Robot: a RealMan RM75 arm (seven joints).
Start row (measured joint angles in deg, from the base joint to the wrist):
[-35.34, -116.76, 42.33, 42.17, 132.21, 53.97, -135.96]
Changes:
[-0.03, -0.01, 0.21, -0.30, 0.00, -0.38, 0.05]
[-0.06, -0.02, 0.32, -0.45, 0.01, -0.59, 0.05]
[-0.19, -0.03, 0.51, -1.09, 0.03, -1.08, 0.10]
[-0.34, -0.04, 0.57, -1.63, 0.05, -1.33, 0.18]
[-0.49, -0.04, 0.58, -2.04, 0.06, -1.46, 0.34]
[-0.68, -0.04, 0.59, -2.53, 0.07, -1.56, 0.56]
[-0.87, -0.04, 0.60, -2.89, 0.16, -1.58, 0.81]
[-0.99, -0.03, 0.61, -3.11, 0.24, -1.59, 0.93]
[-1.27, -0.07, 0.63, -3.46, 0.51, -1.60, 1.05]
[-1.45, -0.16, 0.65, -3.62, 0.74, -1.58, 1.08]
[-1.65, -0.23, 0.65, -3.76, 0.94, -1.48, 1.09]
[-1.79, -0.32, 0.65, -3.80, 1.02, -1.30, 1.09]
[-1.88, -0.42, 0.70, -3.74, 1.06, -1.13, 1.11]
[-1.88, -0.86, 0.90, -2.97, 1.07, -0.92, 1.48]
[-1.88, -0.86, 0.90, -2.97, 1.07, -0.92, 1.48]
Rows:
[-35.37, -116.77, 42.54, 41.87, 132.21, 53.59, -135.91]
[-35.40, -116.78, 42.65, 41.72, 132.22, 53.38, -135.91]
[-35.53, -116.79, 42.84, 41.08, 132.24, 52.89, -135.86]
[-35.68, -116.80, 42.90, 40.54, 132.26, 52.64, -135.78]
[-35.83, -116.80, 42.91, 40.13, 132.27, 52.51, -135.62]
[-36.02, -116.80, 42.92, 39.64, 132.28, 52.41, -135.40]
[-36.21, -116.80, 42.93, 39.28, 132.37, 52.39, -135.15]
[-36.33, -116.79, 42.94, 39.06, 132.45, 52.38, -135.03]
[-36.61, -116.83, 42.96, 38.71, 132.72, 52.37, -134.91]
[-36.79, -116.92, 42.98, 38.55, 132.95, 52.39, -134.88]
[-36.99, -116.99, 42.98, 38.41, 133.15, 52.49, -134.87]
[-37.13, -117.08, 42.98, 38.37, 133.23, 52.67, -134.87]
[-37.22, -117.18, 43.03, 38.43, 133.27, 52.84, -134.85]
[-37.22, -117.62, 43.23, 39.20, 133.28, 53.05, -134.48]
[-37.22, -117.62, 43.23, 39.20, 133.28, 53.05, -134.48]

